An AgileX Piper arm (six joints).
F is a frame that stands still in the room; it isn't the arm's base.
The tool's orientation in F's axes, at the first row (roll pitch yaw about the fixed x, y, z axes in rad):
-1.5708 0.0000 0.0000
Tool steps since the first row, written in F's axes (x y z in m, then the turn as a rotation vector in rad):
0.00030 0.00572 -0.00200 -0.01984 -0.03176 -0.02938
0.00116 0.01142 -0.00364 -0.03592 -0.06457 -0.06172
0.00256 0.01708 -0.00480 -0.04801 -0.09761 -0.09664
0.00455 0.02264 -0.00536 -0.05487 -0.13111 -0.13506
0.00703 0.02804 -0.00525 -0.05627 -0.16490 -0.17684
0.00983 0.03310 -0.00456 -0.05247 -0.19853 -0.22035
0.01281 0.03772 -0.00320 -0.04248 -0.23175 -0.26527
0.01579 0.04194 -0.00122 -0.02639 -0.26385 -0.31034
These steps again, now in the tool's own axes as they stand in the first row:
0.00030 0.00200 0.00572 -0.01984 0.02938 -0.03176
0.00116 0.00364 0.01142 -0.03592 0.06172 -0.06457
0.00256 0.00480 0.01708 -0.04801 0.09664 -0.09761
0.00455 0.00536 0.02264 -0.05487 0.13506 -0.13111
0.00703 0.00525 0.02804 -0.05627 0.17684 -0.16490
0.00983 0.00456 0.03310 -0.05247 0.22035 -0.19853
0.01281 0.00320 0.03772 -0.04248 0.26527 -0.23175
0.01579 0.00122 0.04194 -0.02639 0.31034 -0.26385

